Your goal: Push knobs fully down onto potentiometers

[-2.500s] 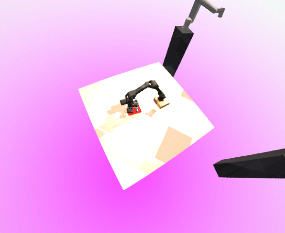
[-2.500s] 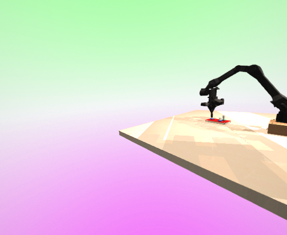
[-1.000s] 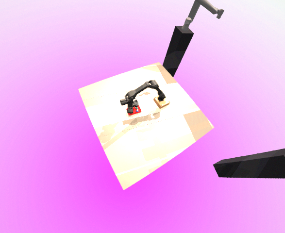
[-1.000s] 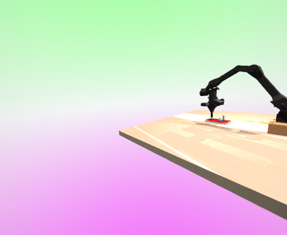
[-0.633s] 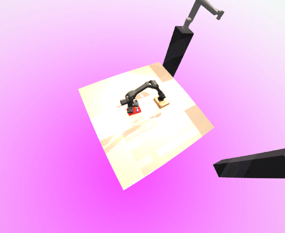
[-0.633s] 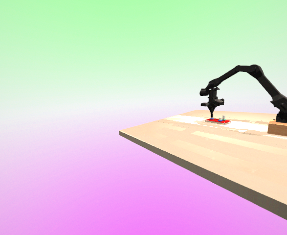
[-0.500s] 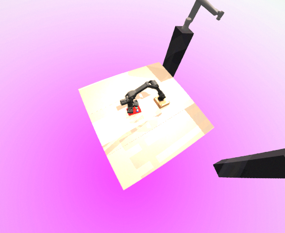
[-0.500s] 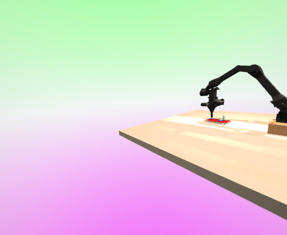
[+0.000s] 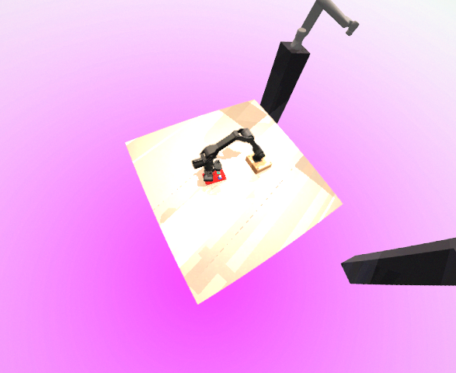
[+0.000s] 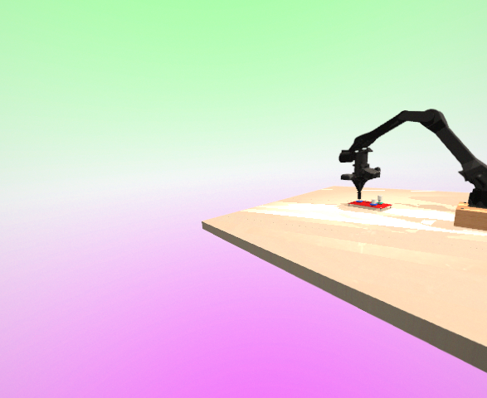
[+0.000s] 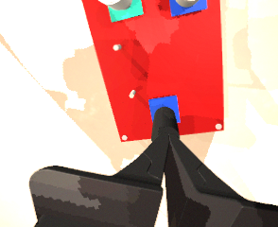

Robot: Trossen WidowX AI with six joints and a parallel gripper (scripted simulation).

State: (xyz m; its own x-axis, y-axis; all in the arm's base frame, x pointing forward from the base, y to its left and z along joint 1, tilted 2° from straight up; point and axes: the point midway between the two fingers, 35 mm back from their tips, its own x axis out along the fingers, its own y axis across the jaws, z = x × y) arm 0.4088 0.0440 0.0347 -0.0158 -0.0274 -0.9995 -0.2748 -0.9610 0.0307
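My gripper tip is now 2 cm above the black knob. Also, from my gripper tip: grey knob 9 cm behind, 2 cm to the right, 2 cm below.
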